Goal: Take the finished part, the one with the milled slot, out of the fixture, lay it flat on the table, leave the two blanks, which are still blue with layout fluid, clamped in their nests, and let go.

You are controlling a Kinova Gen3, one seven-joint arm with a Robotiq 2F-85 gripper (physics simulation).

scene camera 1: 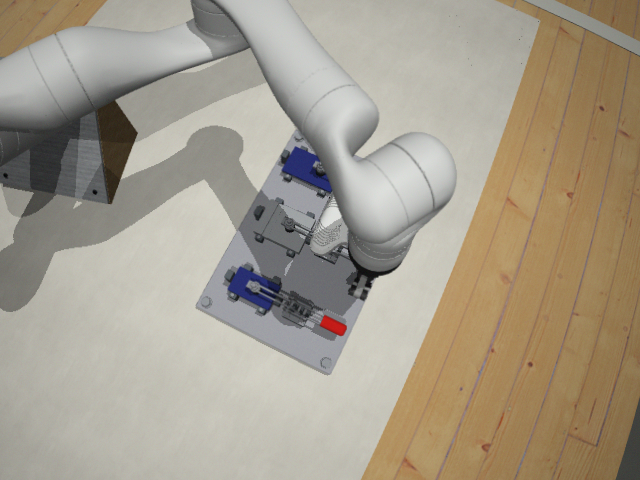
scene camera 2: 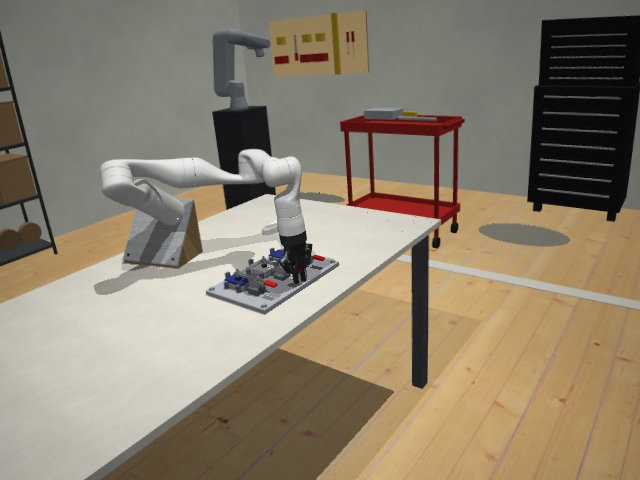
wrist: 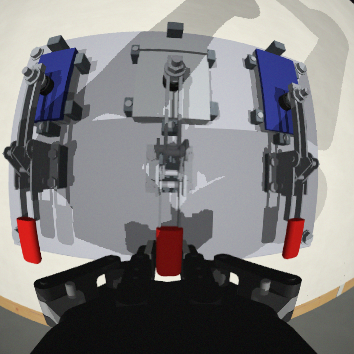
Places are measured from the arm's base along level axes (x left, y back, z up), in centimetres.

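Pixels of known places: gripper, fingertip midpoint: (scene camera 2: pixel 301 282) (wrist: pixel 166 249); arm's base, link origin: (scene camera 2: pixel 173 213).
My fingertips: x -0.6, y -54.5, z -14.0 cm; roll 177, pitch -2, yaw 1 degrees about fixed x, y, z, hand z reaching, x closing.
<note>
For each thing: its top centre in the pictures, then the offset to it from my fingertips. Level surfaces: height alone.
- bare grey plate, top centre: (wrist: pixel 172 72) (scene camera 1: pixel 284 225) (scene camera 2: pixel 262 266) dz +2.1, dx +0.3, dy +15.0 cm
- middle clamp's red handle, top centre: (wrist: pixel 169 252) dz +4.2, dx +0.0, dy +1.6 cm
- fixture plate, top centre: (wrist: pixel 169 132) (scene camera 1: pixel 311 241) (scene camera 2: pixel 274 275) dz +0.0, dx +0.2, dy +10.3 cm
- white table, surface height: dz -1.5 cm
The finished part, a bare grey plate (scene camera 1: pixel 275 233) (wrist: pixel 150 97), lies in the middle nest with its clamp's arm and spindle over it. Its slot is not clear to see. Two blue blanks, one (scene camera 1: pixel 240 284) (scene camera 2: pixel 235 279) (wrist: pixel 57 92) and the other (scene camera 1: pixel 303 162) (scene camera 2: pixel 277 254) (wrist: pixel 272 75), sit in the outer nests under their clamp arms. My gripper (scene camera 1: pixel 360 292) (scene camera 2: pixel 299 280) (wrist: pixel 166 249) is low at the middle clamp's red handle (wrist: pixel 169 262), its fingers drawn in to a narrow gap on either side of the handle. No grip on it shows.
The fixture plate (scene camera 1: pixel 289 343) (scene camera 2: pixel 248 301) (wrist: pixel 110 150) lies on the white table (scene camera 1: pixel 155 392) (scene camera 2: pixel 103 351). The outer clamps' red handles (scene camera 1: pixel 333 324) (wrist: pixel 29 240) (wrist: pixel 293 238) flank the gripper. The arm's wedge base (scene camera 1: pixel 67 160) (scene camera 2: pixel 160 240) stands behind the fixture.
</note>
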